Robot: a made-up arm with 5 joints.
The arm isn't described. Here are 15 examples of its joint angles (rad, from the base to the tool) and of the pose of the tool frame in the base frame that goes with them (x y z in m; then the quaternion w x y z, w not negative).
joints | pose
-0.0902 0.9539 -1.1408 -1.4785 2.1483 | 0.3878 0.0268 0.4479 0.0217 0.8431 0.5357 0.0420
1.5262 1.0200 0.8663 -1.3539 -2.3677 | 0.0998 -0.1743 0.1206 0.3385 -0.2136 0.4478 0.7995
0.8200 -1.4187 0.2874 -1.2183 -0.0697 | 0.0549 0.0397 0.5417 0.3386 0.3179 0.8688 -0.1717
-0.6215 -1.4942 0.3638 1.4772 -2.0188 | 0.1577 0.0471 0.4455 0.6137 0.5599 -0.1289 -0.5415
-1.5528 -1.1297 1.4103 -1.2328 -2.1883 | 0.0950 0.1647 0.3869 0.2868 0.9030 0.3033 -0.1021
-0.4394 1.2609 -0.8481 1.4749 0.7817 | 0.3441 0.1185 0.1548 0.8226 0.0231 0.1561 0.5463
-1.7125 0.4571 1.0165 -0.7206 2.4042 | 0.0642 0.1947 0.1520 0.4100 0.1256 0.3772 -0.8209
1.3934 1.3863 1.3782 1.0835 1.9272 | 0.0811 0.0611 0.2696 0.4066 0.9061 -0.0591 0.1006
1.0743 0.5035 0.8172 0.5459 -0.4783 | 0.1583 -0.1224 0.1309 0.6886 0.0398 0.1419 -0.7100
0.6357 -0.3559 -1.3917 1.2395 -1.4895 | 0.1472 -0.0408 0.5990 0.2357 0.3760 -0.7758 -0.4485
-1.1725 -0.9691 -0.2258 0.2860 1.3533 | 0.1212 0.0694 0.5918 0.1060 -0.0624 -0.9437 0.3072
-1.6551 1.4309 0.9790 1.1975 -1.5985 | 0.0955 -0.0412 0.1999 0.5248 -0.8485 -0.0683 0.0021
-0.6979 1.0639 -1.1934 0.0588 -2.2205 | 0.3941 0.2534 0.3494 0.4819 0.7289 -0.0638 -0.4821
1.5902 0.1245 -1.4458 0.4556 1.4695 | 0.0887 -0.1712 0.6152 0.3441 -0.9365 -0.0612 -0.0292
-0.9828 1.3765 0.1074 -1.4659 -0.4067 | 0.2342 0.2133 0.1178 0.6888 0.4616 -0.5272 0.1860
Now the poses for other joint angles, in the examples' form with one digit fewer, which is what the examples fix.
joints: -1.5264 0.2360 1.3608 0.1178 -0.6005
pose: 0.096 0.083 0.138 0.903 -0.064 0.033 0.424
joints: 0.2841 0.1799 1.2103 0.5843 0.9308
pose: 0.178 -0.025 0.151 0.936 0.110 0.167 0.289
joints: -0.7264 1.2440 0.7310 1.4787 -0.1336
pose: 0.102 0.009 0.169 0.567 -0.355 0.726 0.158
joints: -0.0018 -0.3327 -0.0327 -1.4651 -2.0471
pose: 0.254 0.000 0.543 0.065 -0.860 0.494 -0.112
